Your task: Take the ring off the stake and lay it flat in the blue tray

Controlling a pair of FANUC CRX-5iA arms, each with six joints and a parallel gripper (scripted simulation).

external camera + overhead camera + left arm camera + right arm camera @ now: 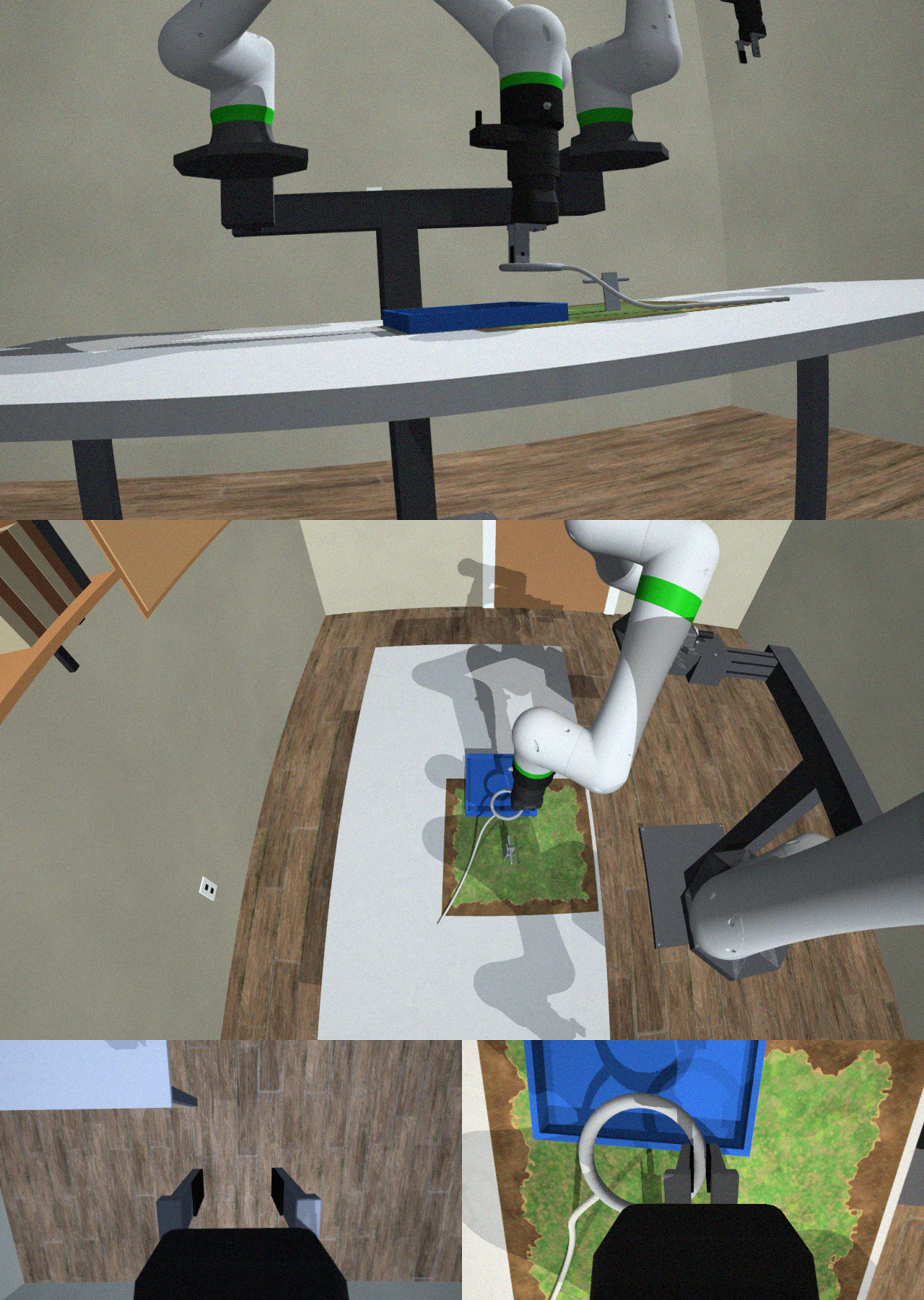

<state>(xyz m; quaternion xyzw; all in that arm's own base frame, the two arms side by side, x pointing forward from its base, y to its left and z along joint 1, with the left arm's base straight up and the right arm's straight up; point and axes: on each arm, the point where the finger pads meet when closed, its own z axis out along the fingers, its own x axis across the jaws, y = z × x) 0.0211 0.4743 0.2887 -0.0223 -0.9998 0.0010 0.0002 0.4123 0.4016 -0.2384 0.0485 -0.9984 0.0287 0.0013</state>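
My right hand is 50 mm short of the blue tray, 90 mm to the left of it and 70 mm above it. Round my right hand: grey ring 40 mm ahead, 10 mm below; then grey stake 40 mm ahead, 120 mm to the left, 50 mm below; then mat 80 mm to the left, 90 mm below.
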